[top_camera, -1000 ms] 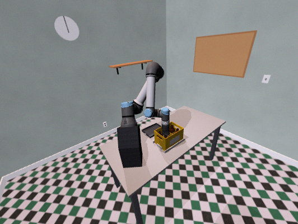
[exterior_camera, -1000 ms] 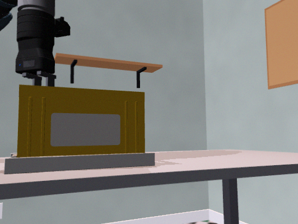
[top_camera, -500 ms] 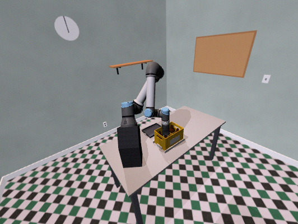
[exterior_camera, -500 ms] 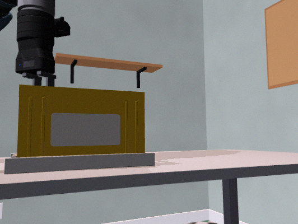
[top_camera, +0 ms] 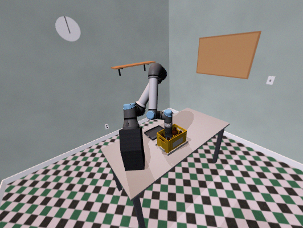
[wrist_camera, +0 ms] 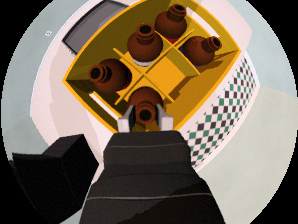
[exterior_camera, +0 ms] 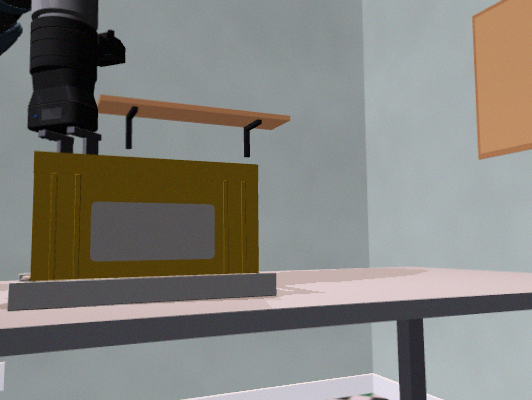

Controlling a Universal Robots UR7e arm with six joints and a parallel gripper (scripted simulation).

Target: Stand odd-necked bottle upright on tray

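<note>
Now: the crate 80 mm below my hand, 80 mm ahead of it and 60 mm to the left of it. From my hand the other things lie so: dark tray (340 mm to the left, 150 mm below, 30 mm ahead); then brown bottle (160 mm ahead, 120 mm to the left, 70 mm below).
</note>
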